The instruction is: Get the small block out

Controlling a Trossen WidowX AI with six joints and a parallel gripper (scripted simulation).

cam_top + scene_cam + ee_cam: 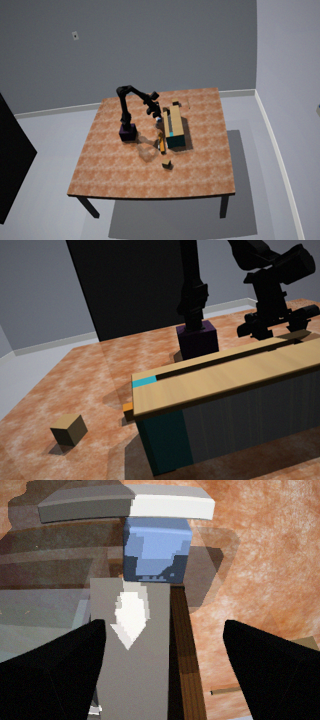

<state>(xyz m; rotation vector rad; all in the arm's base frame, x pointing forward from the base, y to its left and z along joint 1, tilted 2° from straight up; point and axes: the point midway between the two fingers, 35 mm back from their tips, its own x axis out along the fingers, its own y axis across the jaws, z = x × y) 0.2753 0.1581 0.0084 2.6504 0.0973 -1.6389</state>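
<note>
Right now my gripper tip is 40 mm above the light-blue block, 20 mm past it and 10 mm to the left of it. From my gripper tip the other things lie so: box (170 mm to the right, 70 mm ahead).
</note>
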